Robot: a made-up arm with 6 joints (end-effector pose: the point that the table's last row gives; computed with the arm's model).
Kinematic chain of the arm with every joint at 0, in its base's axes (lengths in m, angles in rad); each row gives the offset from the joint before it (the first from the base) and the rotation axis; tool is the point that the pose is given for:
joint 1: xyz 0 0 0.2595 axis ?
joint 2: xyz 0 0 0 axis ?
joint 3: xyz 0 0 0.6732 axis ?
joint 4: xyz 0 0 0 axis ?
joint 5: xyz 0.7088 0 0 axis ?
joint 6: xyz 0 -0.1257 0 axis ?
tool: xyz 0 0 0
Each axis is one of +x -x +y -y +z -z.
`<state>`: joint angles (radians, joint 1 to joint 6).
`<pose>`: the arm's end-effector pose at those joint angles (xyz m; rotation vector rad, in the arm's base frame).
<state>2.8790 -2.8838 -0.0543 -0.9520 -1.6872 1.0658</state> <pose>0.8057 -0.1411 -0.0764 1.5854 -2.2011 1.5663</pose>
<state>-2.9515 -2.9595 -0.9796 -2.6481 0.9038 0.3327</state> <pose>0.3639 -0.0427 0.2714 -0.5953 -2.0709 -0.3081</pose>
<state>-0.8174 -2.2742 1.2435 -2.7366 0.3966 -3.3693</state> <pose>-0.7304 0.9476 -0.3902 1.0032 2.9101 0.2107</pose>
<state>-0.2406 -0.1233 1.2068 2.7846 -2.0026 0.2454</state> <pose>0.0703 0.1040 1.6264 0.2829 0.5084 -2.9635</pose>
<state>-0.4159 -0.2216 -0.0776 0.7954 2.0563 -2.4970</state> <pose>0.4590 -0.2989 1.1068 0.7845 -0.0678 1.8944</pose>
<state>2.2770 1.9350 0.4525 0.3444 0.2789 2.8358</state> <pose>-0.3862 0.6351 -0.6826 0.7260 1.8356 -0.6105</pose>
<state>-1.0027 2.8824 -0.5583 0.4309 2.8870 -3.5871</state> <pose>-0.3762 0.3771 -0.2325 -1.7777 1.1505 0.0668</pose>
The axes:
joint 1: +z
joint 2: +y
joint 3: -y
joint 4: -x
joint 5: -y
joint 6: -x

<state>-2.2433 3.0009 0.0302 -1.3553 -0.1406 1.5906</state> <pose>0.3683 0.5056 -0.4066 2.6389 1.0811 -0.0483</pose>
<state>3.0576 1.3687 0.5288 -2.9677 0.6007 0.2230</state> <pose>-1.1229 -0.0297 -0.1476 -0.1189 1.6696 0.3203</pose>
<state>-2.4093 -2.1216 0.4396 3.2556 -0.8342 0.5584</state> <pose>0.9450 0.6817 0.3078 -0.7108 0.0215 0.7004</pose>
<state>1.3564 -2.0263 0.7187 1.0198 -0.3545 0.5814</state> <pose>-0.2122 -1.2840 0.1384 0.7222 -1.2606 -0.7976</pose>
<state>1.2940 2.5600 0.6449 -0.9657 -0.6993 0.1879</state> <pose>0.0779 0.0125 -0.9353 -0.6370 2.4013 0.0352</pose>
